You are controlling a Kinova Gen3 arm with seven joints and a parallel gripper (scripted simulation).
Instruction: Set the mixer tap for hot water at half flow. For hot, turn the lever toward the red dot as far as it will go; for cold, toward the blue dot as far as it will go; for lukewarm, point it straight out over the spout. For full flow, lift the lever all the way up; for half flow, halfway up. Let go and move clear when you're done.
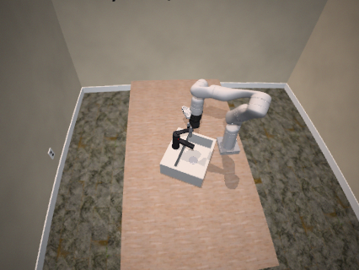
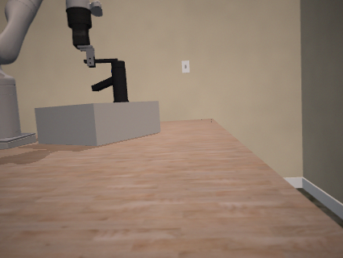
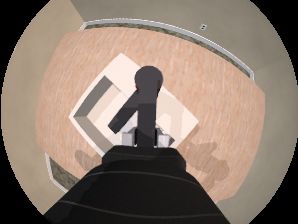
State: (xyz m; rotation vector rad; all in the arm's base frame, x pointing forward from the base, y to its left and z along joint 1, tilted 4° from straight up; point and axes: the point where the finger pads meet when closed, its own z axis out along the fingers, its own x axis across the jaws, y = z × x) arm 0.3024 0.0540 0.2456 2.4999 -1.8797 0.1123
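The lever is 3 cm ahead of my hand and 1 cm to the left of it. Round my hand: white sink block (23 cm below, 7 cm to the left, 2 cm behind); black mixer tap (6 cm ahead, 4 cm below, 2 cm to the left).
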